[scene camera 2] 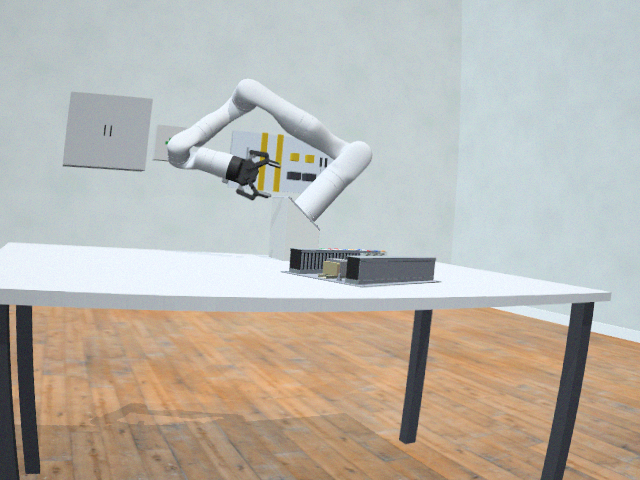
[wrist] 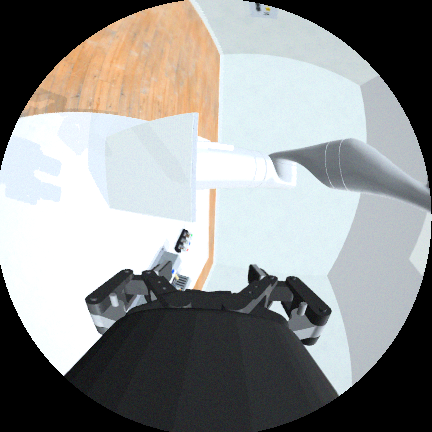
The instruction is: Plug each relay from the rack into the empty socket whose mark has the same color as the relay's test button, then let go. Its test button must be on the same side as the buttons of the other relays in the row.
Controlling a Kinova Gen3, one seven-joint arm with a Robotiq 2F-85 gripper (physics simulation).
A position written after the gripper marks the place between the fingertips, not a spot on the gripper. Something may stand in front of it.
In view: the gripper [scene camera 2: 275, 181].
The gripper also shows in the wrist view [wrist: 209, 271].
